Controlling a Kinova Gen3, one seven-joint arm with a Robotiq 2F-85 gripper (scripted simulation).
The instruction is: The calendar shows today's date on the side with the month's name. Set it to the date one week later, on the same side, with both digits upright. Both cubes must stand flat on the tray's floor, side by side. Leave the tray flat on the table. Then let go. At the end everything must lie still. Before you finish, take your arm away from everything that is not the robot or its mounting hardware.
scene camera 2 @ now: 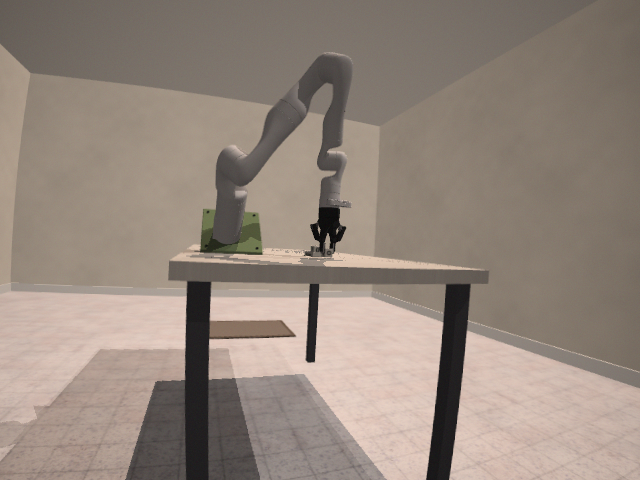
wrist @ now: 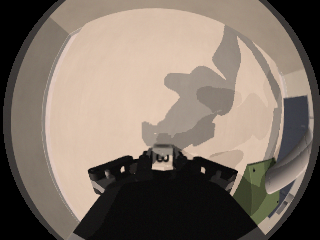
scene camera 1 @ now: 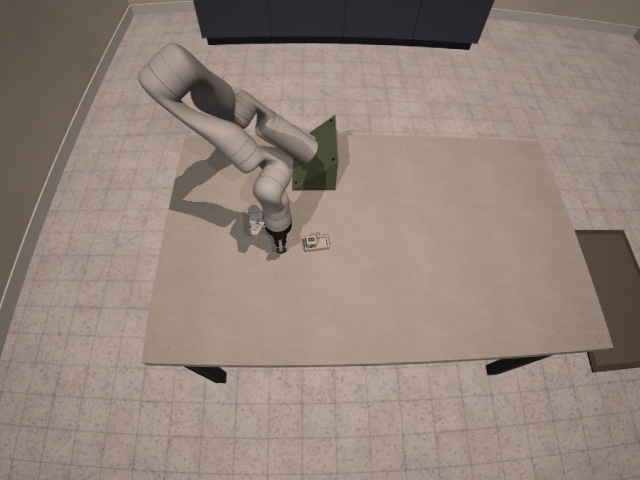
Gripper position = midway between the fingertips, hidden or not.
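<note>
What I can see is my gripper (scene camera 2: 327, 253), and the wrist camera has a view of the gripper as well (wrist: 162, 153).
</note>
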